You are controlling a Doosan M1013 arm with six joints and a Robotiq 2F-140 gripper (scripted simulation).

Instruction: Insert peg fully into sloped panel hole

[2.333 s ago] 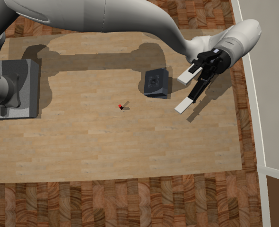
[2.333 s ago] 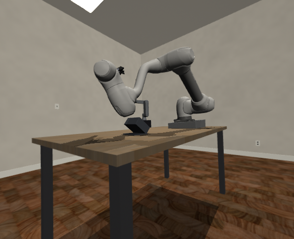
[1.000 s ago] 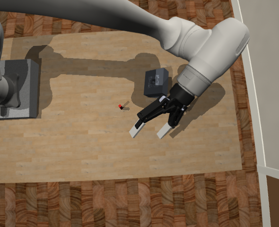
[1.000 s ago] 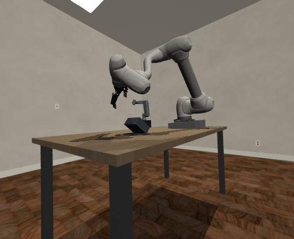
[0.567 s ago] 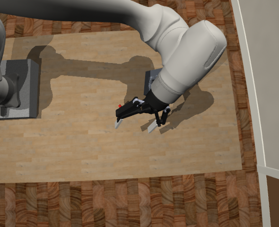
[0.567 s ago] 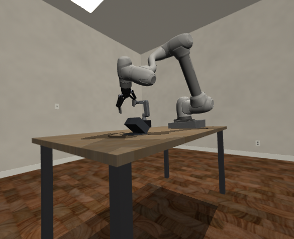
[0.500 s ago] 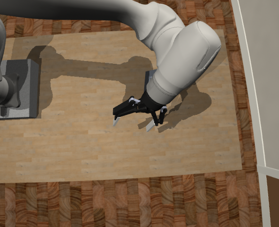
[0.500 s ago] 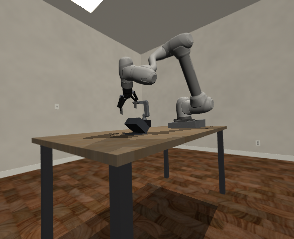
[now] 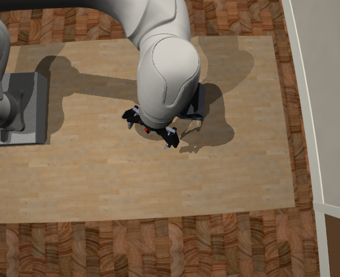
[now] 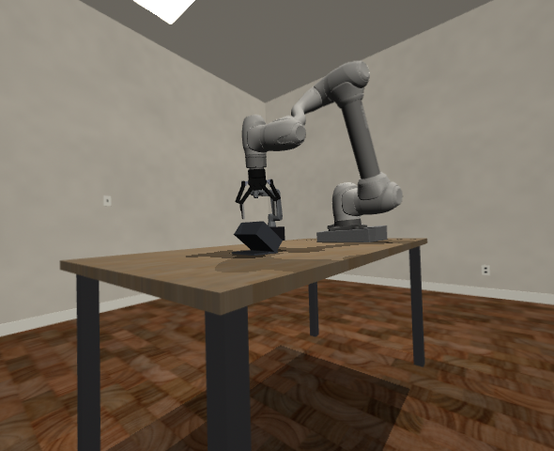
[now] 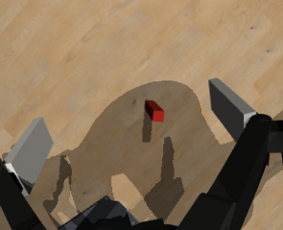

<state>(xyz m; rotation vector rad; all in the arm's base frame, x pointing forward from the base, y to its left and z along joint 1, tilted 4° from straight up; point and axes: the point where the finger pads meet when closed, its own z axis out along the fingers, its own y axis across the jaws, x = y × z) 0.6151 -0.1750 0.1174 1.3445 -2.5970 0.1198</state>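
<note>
The red peg is 1 cm behind my hand, 4 cm to the left of it and 11 cm below it.
</note>
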